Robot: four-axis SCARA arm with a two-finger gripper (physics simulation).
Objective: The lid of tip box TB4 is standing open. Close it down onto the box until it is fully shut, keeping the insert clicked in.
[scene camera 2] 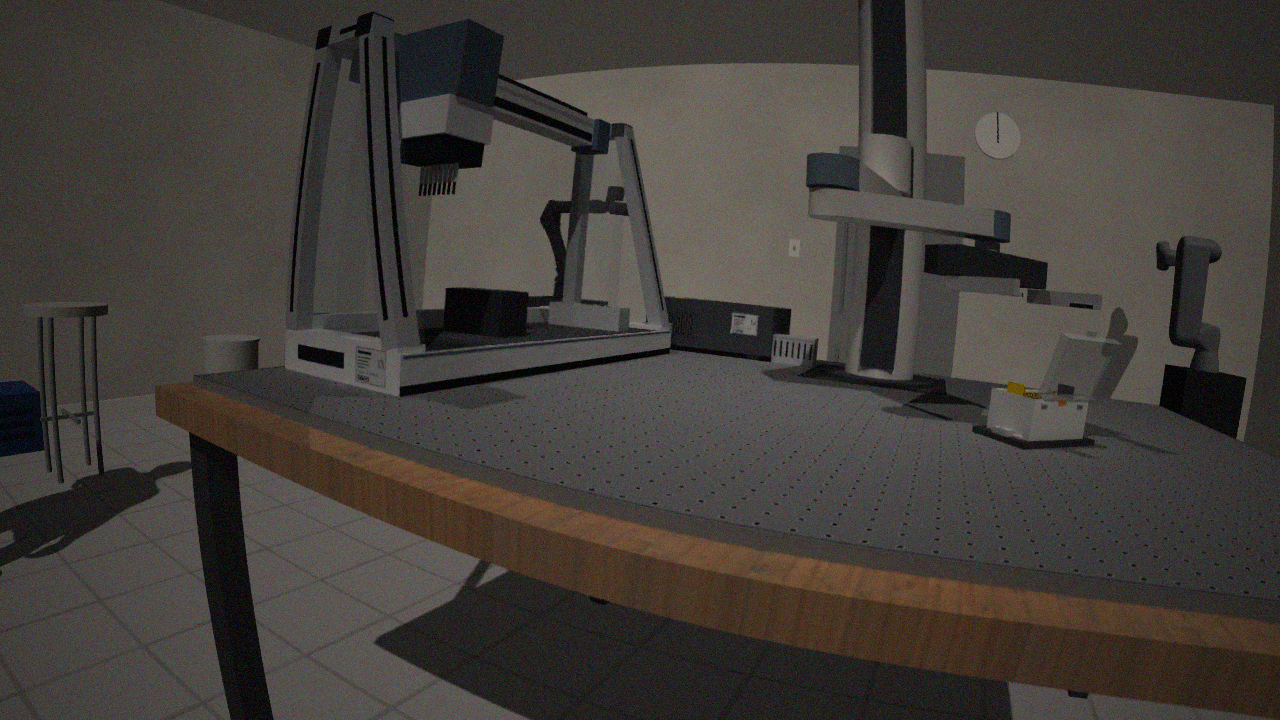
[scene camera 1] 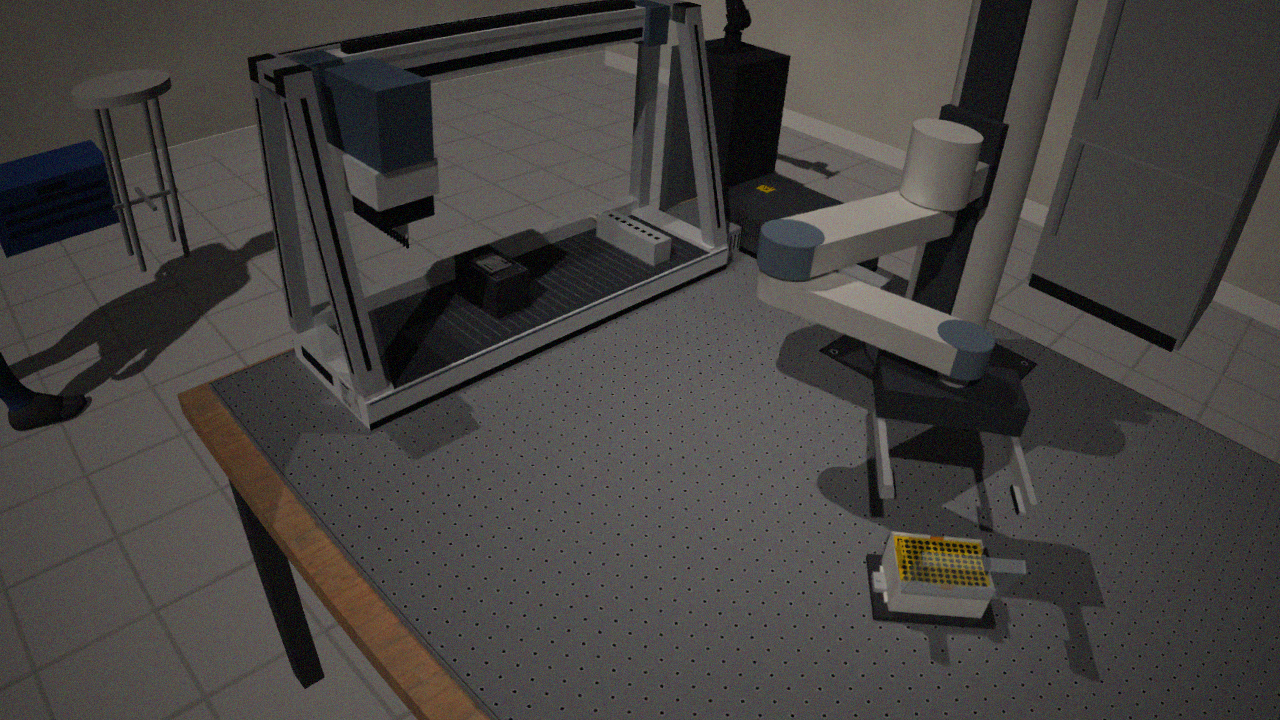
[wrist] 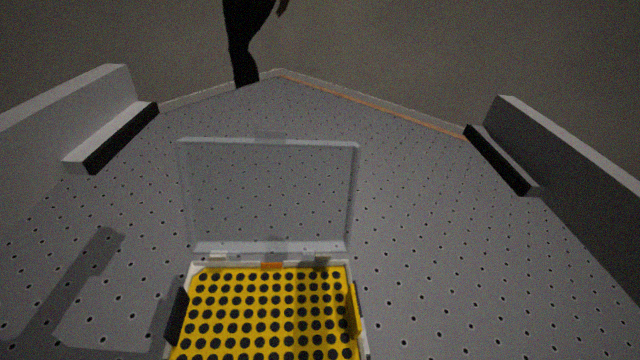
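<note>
Tip box TB4 is a small white box on a dark base plate. Its yellow insert with round holes looks level inside, with an orange clip at the hinge side. A yellow tab stands up at one side. The clear lid stands open, leaning back from the hinge side. My gripper is open and empty, above the table on the lid side; in the wrist view its fingers frame the lid from left and right, apart from it.
A gantry machine with a black block and a white slotted rack stands at the table's left. The arm's column rises behind the box. A stool stands on the floor.
</note>
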